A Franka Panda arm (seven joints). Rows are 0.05 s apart.
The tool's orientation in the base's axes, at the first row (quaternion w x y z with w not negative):
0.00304 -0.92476 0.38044 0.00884
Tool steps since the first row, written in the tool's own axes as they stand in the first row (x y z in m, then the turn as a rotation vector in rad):
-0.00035 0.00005 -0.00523 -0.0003 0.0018 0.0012
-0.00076 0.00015 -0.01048 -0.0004 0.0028 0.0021
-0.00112 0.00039 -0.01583 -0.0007 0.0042 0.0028
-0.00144 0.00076 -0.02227 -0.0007 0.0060 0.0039
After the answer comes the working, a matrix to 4 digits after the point.
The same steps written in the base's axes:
-0.00021 0.00015 0.00524 -0.0015 -0.0011 -0.0012
-0.00050 0.00030 0.01049 -0.0023 -0.0017 -0.0021
-0.00085 0.00032 0.01585 -0.0035 -0.0025 -0.0028
-0.00125 0.00020 0.02229 -0.0048 -0.0037 -0.0039

The tool's axes in the first row as the columns of a matrix, in the base's axes (rounded; the answer above uses it unrounded):
0.7104 -0.7037 -0.0140
-0.7036 -0.7105 0.0123
-0.0187 0.0011 -0.9998

